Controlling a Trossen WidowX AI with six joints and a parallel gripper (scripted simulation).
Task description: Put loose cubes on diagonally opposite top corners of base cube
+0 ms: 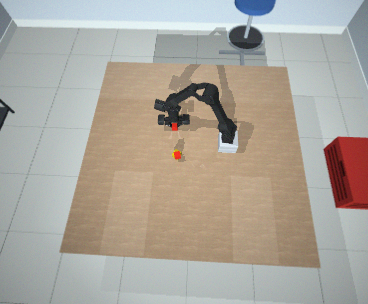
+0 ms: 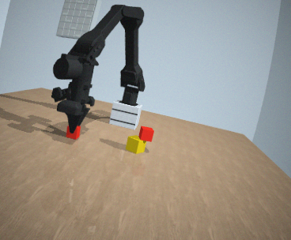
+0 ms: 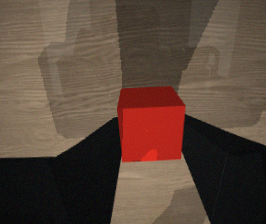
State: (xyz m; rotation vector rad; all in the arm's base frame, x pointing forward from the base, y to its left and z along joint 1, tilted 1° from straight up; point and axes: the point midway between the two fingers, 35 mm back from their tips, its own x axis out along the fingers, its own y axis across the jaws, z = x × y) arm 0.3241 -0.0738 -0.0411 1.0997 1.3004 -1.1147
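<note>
My gripper tip is 4 cm past the yellow cube and 19 cm to the right of it.
</note>
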